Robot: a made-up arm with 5 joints. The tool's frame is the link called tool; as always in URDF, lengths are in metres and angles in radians. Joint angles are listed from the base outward. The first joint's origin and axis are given. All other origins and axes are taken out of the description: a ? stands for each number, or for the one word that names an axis. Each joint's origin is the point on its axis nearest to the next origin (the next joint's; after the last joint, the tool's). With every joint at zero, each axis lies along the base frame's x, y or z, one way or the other. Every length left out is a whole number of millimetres.
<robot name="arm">
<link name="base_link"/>
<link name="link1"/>
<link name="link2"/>
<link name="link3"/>
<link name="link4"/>
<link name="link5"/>
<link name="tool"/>
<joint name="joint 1" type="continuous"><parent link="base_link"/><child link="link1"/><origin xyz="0 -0.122 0.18"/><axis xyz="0 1 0"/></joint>
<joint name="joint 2" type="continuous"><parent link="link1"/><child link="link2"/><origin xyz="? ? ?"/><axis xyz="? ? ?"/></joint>
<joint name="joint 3" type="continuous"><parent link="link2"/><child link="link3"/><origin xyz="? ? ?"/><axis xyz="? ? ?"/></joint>
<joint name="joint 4" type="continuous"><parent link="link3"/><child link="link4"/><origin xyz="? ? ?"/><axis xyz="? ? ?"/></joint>
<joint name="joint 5" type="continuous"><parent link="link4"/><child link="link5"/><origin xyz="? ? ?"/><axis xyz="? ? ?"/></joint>
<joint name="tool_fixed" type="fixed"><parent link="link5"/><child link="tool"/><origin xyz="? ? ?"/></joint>
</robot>
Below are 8 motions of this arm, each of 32 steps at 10 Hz.
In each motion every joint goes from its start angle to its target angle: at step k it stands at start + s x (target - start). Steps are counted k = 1, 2, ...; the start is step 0. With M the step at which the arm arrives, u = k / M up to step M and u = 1 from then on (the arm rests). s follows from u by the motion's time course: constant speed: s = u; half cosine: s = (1 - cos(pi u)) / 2; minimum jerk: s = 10 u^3 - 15 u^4 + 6 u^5.
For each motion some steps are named. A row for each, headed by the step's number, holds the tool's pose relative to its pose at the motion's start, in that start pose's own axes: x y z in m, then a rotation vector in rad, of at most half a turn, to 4 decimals.
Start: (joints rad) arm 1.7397 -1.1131 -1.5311 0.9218 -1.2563
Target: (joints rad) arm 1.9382 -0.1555 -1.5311 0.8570 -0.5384
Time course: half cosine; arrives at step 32
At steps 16, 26, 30, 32:
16: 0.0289 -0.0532 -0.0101 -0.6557 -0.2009 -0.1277
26: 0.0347 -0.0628 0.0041 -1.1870 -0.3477 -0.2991
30: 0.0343 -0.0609 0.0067 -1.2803 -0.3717 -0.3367
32: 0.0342 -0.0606 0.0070 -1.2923 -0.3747 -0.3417

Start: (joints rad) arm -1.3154 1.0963 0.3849 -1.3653 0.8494
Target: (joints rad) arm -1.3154 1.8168 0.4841 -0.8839 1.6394
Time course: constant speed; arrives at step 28
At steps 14, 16, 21, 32:
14: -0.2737 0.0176 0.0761 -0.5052 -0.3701 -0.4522
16: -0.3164 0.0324 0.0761 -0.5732 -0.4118 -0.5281
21: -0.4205 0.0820 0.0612 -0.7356 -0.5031 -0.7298
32: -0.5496 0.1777 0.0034 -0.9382 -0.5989 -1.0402

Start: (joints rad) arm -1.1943 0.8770 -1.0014 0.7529 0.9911
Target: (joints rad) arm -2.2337 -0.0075 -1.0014 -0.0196 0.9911
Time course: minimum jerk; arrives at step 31
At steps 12, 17, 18, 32:
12: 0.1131 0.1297 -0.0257 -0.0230 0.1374 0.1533
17: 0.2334 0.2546 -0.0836 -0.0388 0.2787 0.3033
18: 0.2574 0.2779 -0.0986 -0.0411 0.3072 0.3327
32: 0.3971 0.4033 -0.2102 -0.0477 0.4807 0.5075

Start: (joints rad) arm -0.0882 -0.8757 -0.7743 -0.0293 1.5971
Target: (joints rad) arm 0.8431 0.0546 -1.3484 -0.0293 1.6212
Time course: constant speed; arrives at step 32
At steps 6, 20, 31, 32:
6: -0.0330 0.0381 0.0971 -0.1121 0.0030 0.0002
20: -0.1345 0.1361 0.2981 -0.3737 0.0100 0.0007
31: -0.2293 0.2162 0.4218 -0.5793 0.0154 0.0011
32: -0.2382 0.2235 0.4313 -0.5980 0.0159 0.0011

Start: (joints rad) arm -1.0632 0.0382 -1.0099 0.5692 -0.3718
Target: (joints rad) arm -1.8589 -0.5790 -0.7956 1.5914 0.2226
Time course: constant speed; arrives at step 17
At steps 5, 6, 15, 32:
5: -0.0289 -0.0412 0.0561 -0.1544 -0.3378 0.0209
6: -0.0383 -0.0504 0.0649 -0.1869 -0.4064 0.0175
15: -0.1588 -0.1390 0.0882 -0.4858 -1.0251 -0.1271
32: -0.1894 -0.1589 0.0772 -0.5500 -1.1609 -0.1866

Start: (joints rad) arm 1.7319 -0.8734 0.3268 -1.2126 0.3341
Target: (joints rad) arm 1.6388 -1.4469 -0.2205 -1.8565 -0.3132
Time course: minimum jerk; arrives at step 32
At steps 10, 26, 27, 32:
10: 0.0575 0.0157 -0.0427 0.1095 0.2192 -0.0432
26: 0.1366 0.0743 -0.2917 0.5452 1.0888 -0.5123
27: 0.1352 0.0757 -0.2977 0.5537 1.1077 -0.5300
32: 0.1328 0.0779 -0.3070 0.5667 1.1370 -0.5584

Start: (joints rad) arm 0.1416 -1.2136 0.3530 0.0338 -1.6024
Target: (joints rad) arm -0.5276 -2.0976 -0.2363 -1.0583 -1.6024
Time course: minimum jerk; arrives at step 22
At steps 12, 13, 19, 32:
12: 0.1583 -0.2070 -0.0827 -0.3316 -0.1454 -0.7521
13: 0.1604 -0.2404 -0.0796 -0.3751 -0.1802 -0.8556
19: 0.1205 -0.3562 -0.0365 -0.5321 -0.3475 -1.2407
32: 0.1154 -0.3627 -0.0321 -0.5418 -0.3604 -1.2652

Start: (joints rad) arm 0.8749 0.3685 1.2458 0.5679 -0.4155
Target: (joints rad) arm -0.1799 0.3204 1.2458 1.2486 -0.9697
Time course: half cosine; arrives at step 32
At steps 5, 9, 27, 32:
5: -0.0081 0.0017 0.0029 0.0640 -0.0341 0.0673
9: -0.0268 0.0014 0.0091 0.2037 -0.1001 0.2085
27: -0.1360 -0.1198 0.0128 1.1873 -0.3487 1.0631
32: -0.1403 -0.1368 0.0080 1.2707 -0.3577 1.1281

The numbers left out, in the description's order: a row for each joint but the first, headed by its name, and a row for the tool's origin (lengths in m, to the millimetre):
joint 2: xyz 0.033 0 -0.312, axis 0 -1 0
joint 3: xyz -0.03 0 0.038, axis 1 0 0
joint 4: xyz 0 0.163 0.12, axis 0 -1 0
joint 5: xyz 0.203 0 0.382, axis -1 0 0
tool: xyz 0 -0.115 -0.11

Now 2 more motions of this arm.
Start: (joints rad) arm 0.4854 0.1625 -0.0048 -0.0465 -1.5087
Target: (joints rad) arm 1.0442 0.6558 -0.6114 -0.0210 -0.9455
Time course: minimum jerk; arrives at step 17
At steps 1, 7, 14, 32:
1: -0.0003 -0.0004 -0.0003 -0.0022 0.0000 -0.0001
7: -0.0508 -0.0667 -0.0466 -0.3953 -0.0041 -0.0143
14: -0.1440 -0.1500 -0.0882 -1.1213 0.0112 -0.0370
32: -0.1500 -0.1535 -0.0896 -1.1698 0.0133 -0.0381

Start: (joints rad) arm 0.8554 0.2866 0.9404 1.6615 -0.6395
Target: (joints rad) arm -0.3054 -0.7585 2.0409 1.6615 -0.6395
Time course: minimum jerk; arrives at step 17
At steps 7, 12, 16, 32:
7: 0.0133 -0.1697 -0.0165 0.0017 -0.2365 -0.2897
12: 0.0001 -0.3620 -0.0749 0.0154 -0.5708 -0.7394
16: -0.0118 -0.3980 -0.0978 0.0212 -0.6666 -0.8797
32: -0.0120 -0.3983 -0.0981 0.0213 -0.6677 -0.8814

